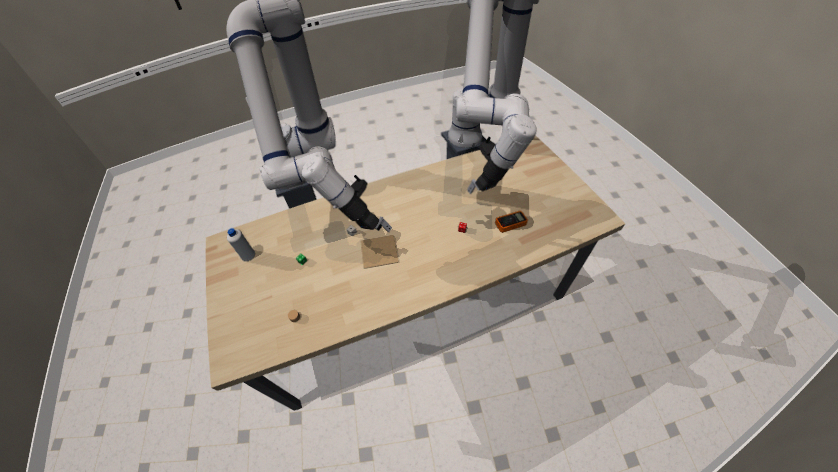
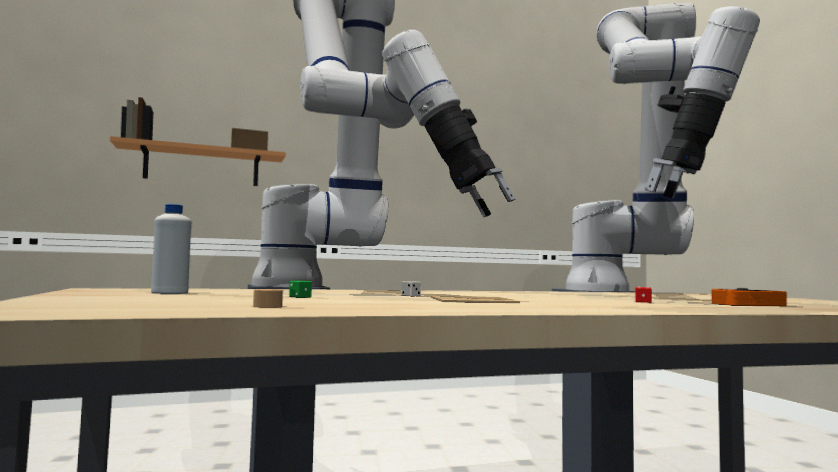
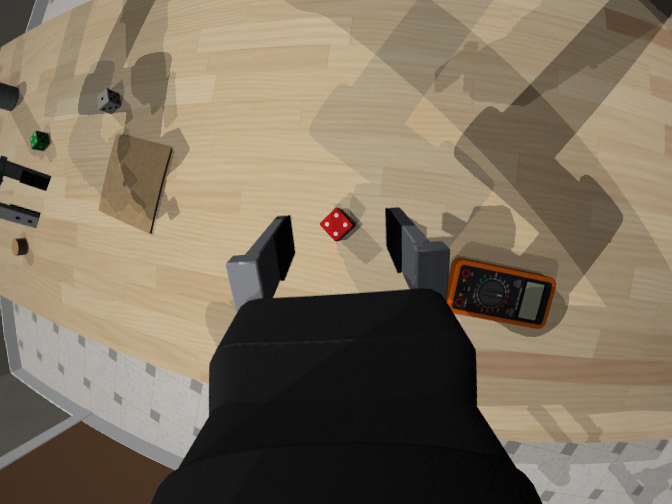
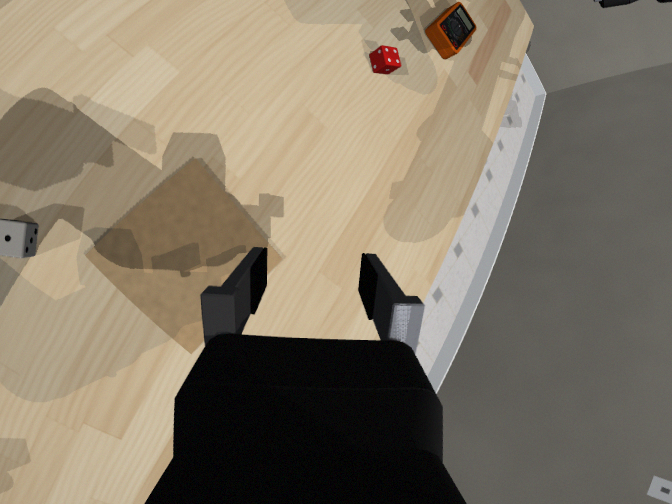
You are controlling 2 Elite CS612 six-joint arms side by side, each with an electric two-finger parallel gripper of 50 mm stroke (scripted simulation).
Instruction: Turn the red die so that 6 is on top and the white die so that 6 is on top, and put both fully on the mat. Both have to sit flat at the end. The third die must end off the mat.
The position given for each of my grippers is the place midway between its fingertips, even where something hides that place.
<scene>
I see my left gripper [image 2: 659,194], my right gripper [image 2: 499,208], a red die [image 4: 385,59], a brown mat [image 1: 380,251], an orange multimeter [image 2: 741,296] and a grey bottle [image 2: 172,235].
The brown mat shows as well in image 3 [image 3: 136,170] and in image 4 [image 4: 188,234]. My left gripper shows as well in image 3 [image 3: 339,231]. My right gripper also shows in image 4 [image 4: 313,269]. Image 4 misses the grey bottle: it is out of frame.
</scene>
